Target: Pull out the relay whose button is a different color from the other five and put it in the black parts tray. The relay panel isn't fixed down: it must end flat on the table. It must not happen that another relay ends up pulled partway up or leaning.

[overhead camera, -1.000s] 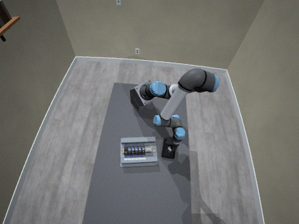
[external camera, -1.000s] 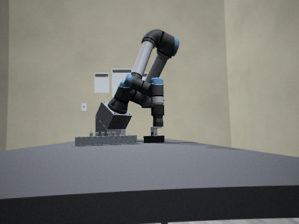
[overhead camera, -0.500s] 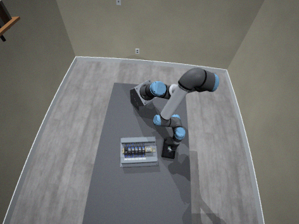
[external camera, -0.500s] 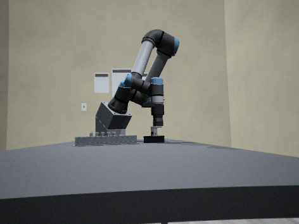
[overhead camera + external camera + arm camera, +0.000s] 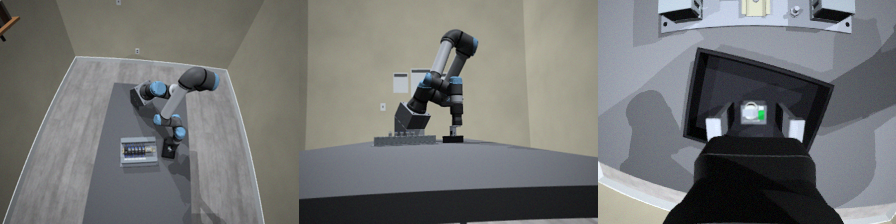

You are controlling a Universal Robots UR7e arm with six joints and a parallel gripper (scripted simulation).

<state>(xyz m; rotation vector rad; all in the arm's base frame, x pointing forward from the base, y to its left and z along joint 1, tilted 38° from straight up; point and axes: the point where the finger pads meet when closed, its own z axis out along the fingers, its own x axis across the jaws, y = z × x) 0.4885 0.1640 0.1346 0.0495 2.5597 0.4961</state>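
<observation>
The black parts tray is 3 cm below my hand. The rest, counted from my hand: grey relay panel: 27 cm to the right, 2 cm below, 2 cm ahead.
</observation>
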